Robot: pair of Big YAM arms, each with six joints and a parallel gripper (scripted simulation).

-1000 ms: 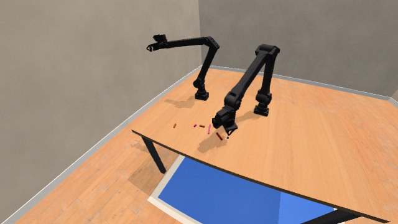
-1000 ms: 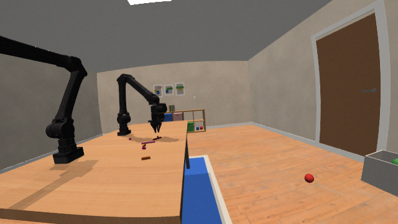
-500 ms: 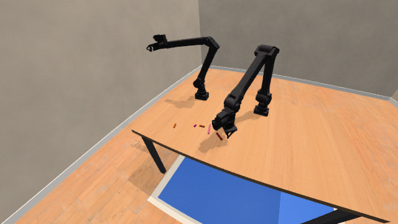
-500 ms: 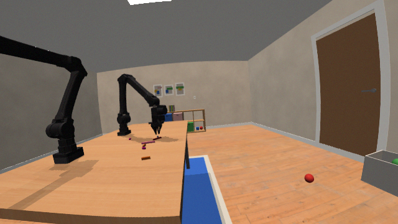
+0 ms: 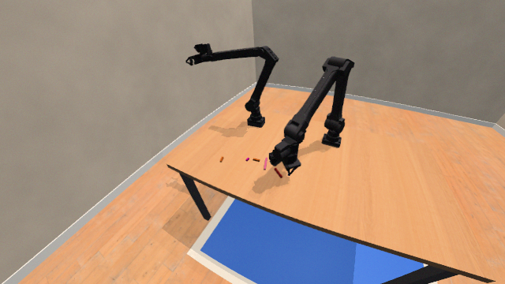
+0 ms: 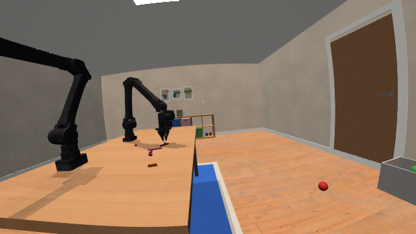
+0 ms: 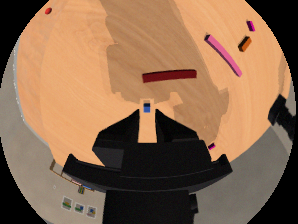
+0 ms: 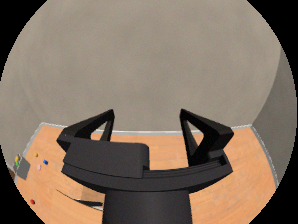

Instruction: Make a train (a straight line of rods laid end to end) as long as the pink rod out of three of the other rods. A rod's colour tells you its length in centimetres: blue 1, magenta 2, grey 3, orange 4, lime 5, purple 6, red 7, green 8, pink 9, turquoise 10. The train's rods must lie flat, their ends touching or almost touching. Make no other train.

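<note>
The tiny blue rod lies 2 cm below my left hand. The rest, counted from my left hand: red rod (6 cm to the right, 2 cm below, 1 cm ahead); then pink rod (15 cm to the right, 2 cm below, 2 cm behind).
</note>
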